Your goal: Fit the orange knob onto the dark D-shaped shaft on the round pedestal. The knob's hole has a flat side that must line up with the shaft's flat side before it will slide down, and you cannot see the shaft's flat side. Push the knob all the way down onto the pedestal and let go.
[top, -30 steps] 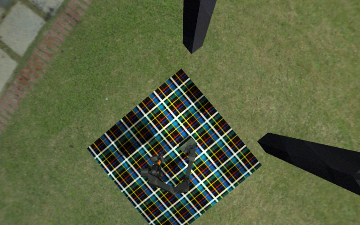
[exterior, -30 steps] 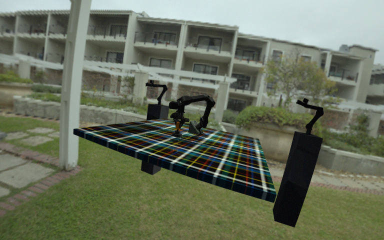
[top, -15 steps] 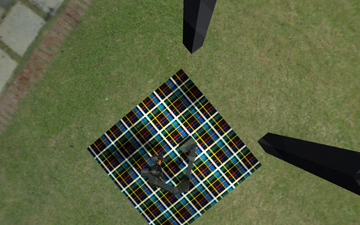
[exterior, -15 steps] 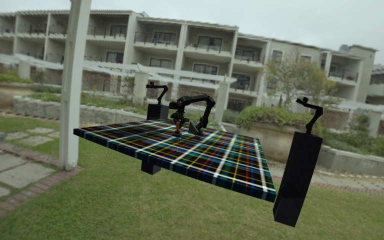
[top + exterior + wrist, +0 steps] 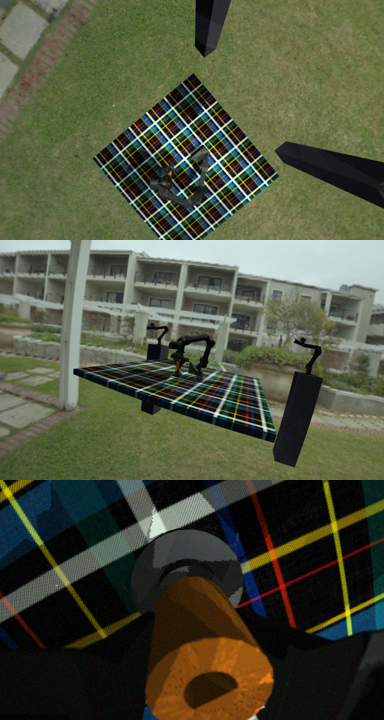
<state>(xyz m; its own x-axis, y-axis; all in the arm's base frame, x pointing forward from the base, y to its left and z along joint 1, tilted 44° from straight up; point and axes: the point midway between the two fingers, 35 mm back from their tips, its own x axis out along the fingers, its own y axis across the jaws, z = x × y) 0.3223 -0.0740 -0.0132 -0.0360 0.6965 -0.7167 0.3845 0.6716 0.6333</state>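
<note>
My gripper tip is 2 cm below the orange knob. Round my gripper tip: round dark pedestal 4 cm below.
</note>
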